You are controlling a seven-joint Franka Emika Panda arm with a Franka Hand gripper.
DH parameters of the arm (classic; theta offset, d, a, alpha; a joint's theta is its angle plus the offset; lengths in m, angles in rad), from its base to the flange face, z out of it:
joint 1: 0 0.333 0 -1.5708
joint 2: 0 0 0 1.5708
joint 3: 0 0.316 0.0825 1.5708
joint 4: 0 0 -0.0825 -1.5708
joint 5: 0 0.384 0 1.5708
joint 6: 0 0 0.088 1.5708
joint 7: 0 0.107 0 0
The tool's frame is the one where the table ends.
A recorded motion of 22 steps. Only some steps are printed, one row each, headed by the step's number.
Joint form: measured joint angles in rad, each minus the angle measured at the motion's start. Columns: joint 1, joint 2, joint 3, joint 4, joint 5, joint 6, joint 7.
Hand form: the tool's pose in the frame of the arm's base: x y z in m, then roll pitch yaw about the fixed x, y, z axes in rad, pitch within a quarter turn. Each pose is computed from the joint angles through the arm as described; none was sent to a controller.
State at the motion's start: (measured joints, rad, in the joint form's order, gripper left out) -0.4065 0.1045 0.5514 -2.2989 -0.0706 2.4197 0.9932
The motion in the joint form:
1: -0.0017 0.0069 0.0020 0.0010 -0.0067 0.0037 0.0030
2: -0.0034 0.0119 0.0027 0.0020 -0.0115 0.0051 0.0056
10: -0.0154 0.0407 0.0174 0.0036 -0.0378 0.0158 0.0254
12: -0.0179 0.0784 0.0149 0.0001 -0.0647 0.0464 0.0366
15: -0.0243 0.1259 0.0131 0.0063 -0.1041 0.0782 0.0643
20: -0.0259 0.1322 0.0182 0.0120 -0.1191 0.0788 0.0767
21: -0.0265 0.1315 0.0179 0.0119 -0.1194 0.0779 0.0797
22: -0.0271 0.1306 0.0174 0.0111 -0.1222 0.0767 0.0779
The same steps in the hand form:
1: 0.5197 0.0755 0.3104 -3.1112 -0.0128 -0.7975
2: 0.5201 0.0751 0.3087 -3.1128 -0.0121 -0.7976
10: 0.5208 0.0770 0.2981 -3.1205 -0.0059 -0.7955
12: 0.5217 0.0757 0.2826 -3.1201 0.0005 -0.7912
15: 0.5252 0.0735 0.2666 -3.1172 0.0040 -0.7975
20: 0.5267 0.0756 0.2664 -3.1177 -0.0012 -0.7954
21: 0.5267 0.0751 0.2665 -3.1185 -0.0015 -0.7990
22: 0.5264 0.0745 0.2665 -3.1208 -0.0029 -0.7960

